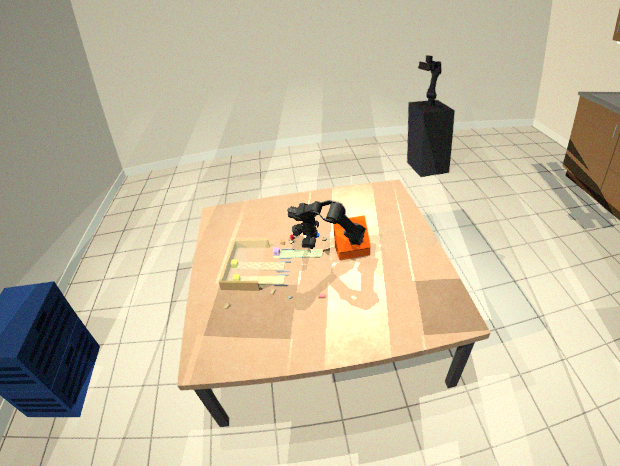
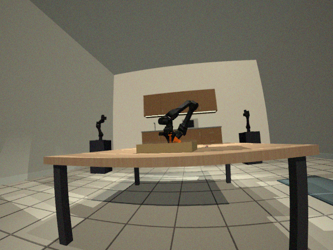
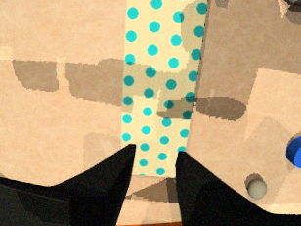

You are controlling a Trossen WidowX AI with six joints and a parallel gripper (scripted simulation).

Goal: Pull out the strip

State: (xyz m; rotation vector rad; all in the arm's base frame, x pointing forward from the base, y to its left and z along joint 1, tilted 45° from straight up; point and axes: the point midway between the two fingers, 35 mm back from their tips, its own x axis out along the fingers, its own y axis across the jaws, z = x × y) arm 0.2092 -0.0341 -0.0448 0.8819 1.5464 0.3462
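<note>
My gripper tip is now 13 cm short of the tan cube, 13 cm to the left of it and 3 cm above it. Also, from my gripper tip: pink bit (2 cm ahead, 30 cm to the left, 4 cm below); then purple zigzag strip (27 cm ahead, 2 cm to the left, 4 cm below).
</note>
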